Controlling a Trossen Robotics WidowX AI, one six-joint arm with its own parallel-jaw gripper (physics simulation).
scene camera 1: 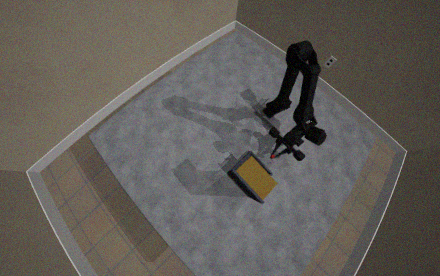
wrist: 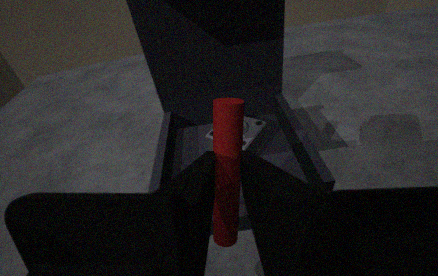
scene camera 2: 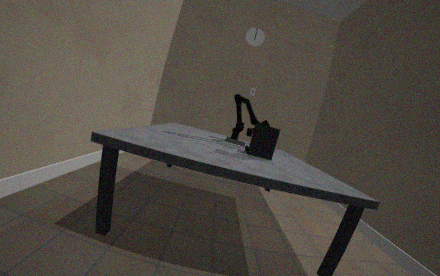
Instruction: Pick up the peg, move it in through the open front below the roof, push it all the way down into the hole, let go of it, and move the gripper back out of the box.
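Places are measured from the arm's base along level axes (x right, y ahead, z up), in centimetres.
Pixels of known places: gripper, fingertip midpoint: (scene camera 1: 272, 156) (wrist: 227, 159); arm's base, link origin: (scene camera 1: 269, 111) (scene camera 2: 233, 138).
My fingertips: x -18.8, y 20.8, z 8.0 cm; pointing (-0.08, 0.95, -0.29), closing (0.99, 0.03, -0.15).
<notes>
Ahead of a thing's pixels: the offset from my fingertips to its middle. "*": to the spot under its first point. Level surfaces: height alone.
The red peg {dx -0.2, dy -0.4, dz -1.0 cm} (scene camera 1: 272, 157) (wrist: 228, 127) is held roughly upright between the fingertips. My gripper (scene camera 1: 274, 154) (wrist: 227, 159) is shut on it, outside the box and facing its open front. The dark box {dx -0.4, dy +10.7, dz -1.2 cm} (scene camera 2: 265, 142) (wrist: 215, 75) stands on the table, with a yellow-topped roof {* dx -1.2, dy +14.7, dz +8.9 cm} (scene camera 1: 256, 179) over it. In the wrist view, a light plate {dx +0.4, dy +12.4, dz -8.9 cm} (wrist: 256, 131) lies on the box floor beyond the peg; the peg hides part of it, and its round hole shows partly. In scene camera 2 the box hides the peg and the fingertips.
Low side walls (wrist: 160, 150) (wrist: 305, 142) of the box flank the opening left and right in the wrist view, and its back wall rises behind the plate. The arm reaches in over the grey table {dz -11.4 cm} (scene camera 1: 210, 210) (scene camera 2: 175, 145). Shadows of arm and box fall on the tabletop.
</notes>
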